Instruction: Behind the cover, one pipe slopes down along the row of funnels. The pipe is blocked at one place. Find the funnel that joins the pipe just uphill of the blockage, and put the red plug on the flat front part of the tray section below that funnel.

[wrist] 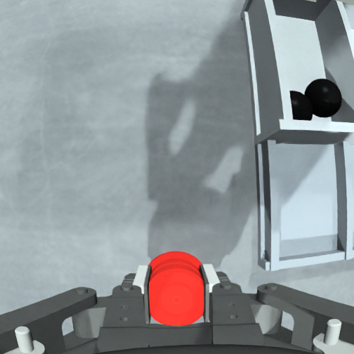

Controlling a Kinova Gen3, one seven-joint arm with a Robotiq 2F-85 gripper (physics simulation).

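Note:
The red plug (pixel 176 296) is at the bottom centre of the wrist view, seen from above as a round red shape. My gripper (pixel 175 280) is shut on it, with one finger pad against each side. The tray (pixel 310 263) is at the right, apart from the gripper. One section's flat front part (pixel 307 200) shows there, with low walls around it. Behind it, a deeper tray section (pixel 297 50) holds two black balls (pixel 323 98) (pixel 301 106). The cover, the pipe and the funnels cannot be made out in this view.
The tray's left outer wall (pixel 252 75) runs up the right side of the view, and a cross wall (pixel 315 125) separates the deep part from the flat front part. The grey table top (pixel 90 150) extends to the left. Shadows of the arm fall between the plug and the tray.

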